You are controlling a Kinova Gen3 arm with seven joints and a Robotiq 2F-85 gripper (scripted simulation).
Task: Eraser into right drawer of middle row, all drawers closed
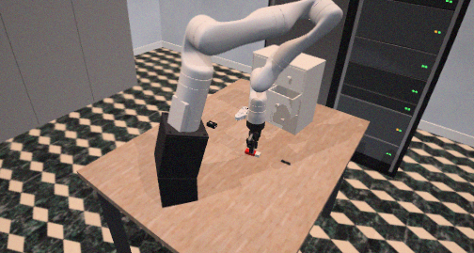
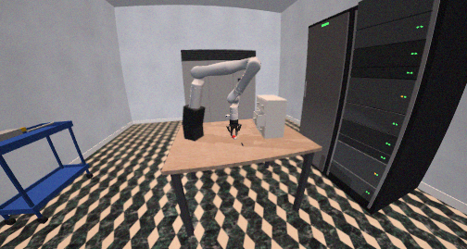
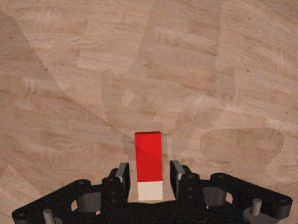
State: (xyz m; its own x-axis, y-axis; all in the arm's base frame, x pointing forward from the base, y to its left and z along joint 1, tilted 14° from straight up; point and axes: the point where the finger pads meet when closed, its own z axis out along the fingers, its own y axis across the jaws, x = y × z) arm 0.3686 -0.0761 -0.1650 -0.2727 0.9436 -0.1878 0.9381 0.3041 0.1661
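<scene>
Right now my hand is 30 mm above the eraser and 10 mm to the left of it. Also, from my hand: thin dark object: 140 mm to the right, 40 mm ahead, 30 mm below.
</scene>
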